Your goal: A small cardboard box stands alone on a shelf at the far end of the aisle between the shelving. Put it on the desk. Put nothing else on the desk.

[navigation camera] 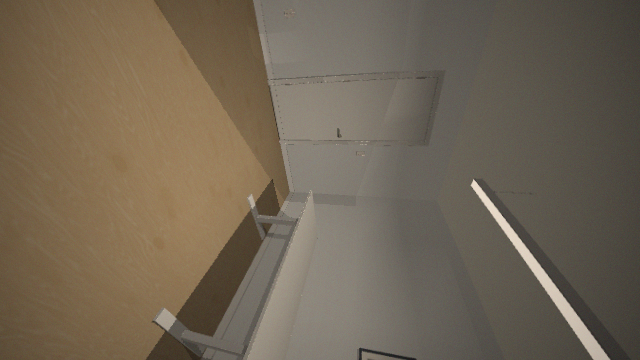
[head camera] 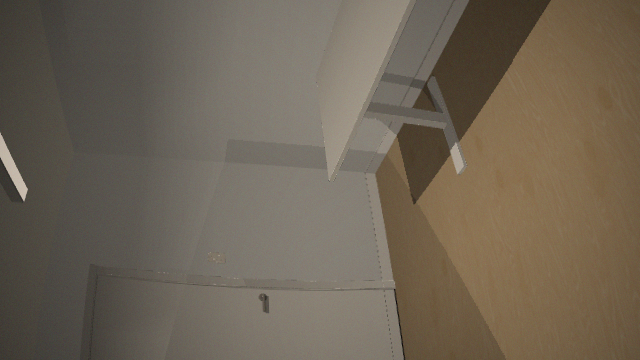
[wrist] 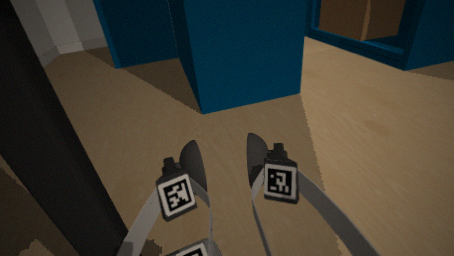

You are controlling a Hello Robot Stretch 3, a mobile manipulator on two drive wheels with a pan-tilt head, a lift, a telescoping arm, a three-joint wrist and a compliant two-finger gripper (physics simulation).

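Places are measured from the robot's base along level axes (x ahead, y left, z up), in millimetres.
Where they show: gripper, between the fingertips: (wrist: 223,155).
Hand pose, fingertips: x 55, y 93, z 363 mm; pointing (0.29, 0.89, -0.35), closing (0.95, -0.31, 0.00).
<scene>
After its pixels a point has its place.
The desk (head camera: 362,75) {x 998, y -1540, z 721 mm} (navigation camera: 290,280) {x 677, y -1644, z 721 mm} has a pale top and light legs and stands along the wall; the head and navigation pictures are turned sideways. No object shows on the visible part of its top. My gripper (wrist: 223,155) {x 55, y 93, z 363 mm} is open and empty, above the wooden floor in the wrist view, in front of the end of a blue shelving unit (wrist: 245,55) {x 420, y 778, z 215 mm}. The small box standing alone cannot be made out. Brown cardboard (wrist: 345,17) {x 1365, y 1179, z 195 mm} shows inside another blue unit (wrist: 430,35) {x 1381, y 650, z 166 mm} at the upper right; whether it is the small box cannot be told.
A closed door (head camera: 210,325) {x 2610, y -1153, z 1267 mm} (navigation camera: 360,110) {x 2628, y -1018, z 1201 mm} is in the far wall. A long ceiling light (head camera: 12,172) {x 1188, y -1042, z 2078 mm} (navigation camera: 537,267) {x 639, y -967, z 2078 mm} hangs overhead. A third blue panel (wrist: 137,35) {x 96, y 1767, z 200 mm} stands behind the middle unit, and a dark post (wrist: 45,135) runs down the left of the wrist view.
</scene>
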